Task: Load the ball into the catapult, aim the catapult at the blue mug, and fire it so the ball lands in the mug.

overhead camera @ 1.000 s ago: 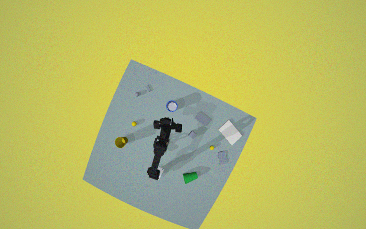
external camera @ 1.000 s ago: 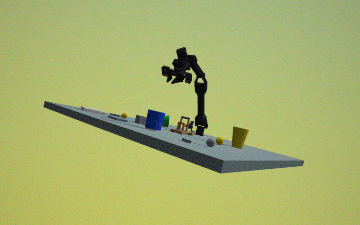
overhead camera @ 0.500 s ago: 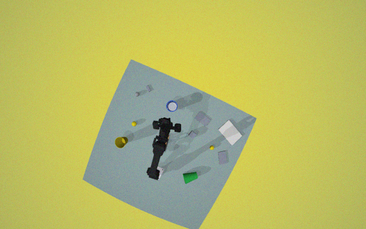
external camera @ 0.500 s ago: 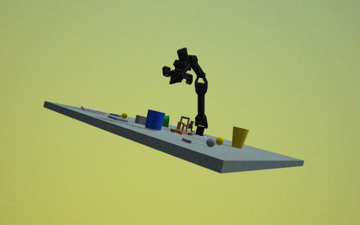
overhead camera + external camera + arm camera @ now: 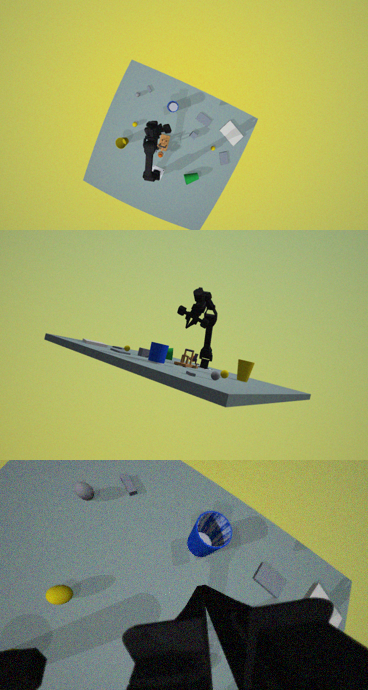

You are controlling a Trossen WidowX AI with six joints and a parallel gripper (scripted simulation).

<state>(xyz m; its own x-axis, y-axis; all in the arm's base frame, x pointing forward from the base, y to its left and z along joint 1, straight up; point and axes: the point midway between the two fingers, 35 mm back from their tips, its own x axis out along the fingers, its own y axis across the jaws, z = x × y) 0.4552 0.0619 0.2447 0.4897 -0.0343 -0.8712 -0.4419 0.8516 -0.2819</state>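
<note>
Right now my gripper tip is 280 mm past the orange ball, 160 mm above it and 50 mm to the left of it. Also, from my gripper tip: blue mug (190 mm below, 150 mm ahead, 40 mm to the right); then grey ball (300 mm to the left, 200 mm below, 160 mm ahead); then wooden catapult (210 mm behind, 170 mm below, 30 mm to the right).
</note>
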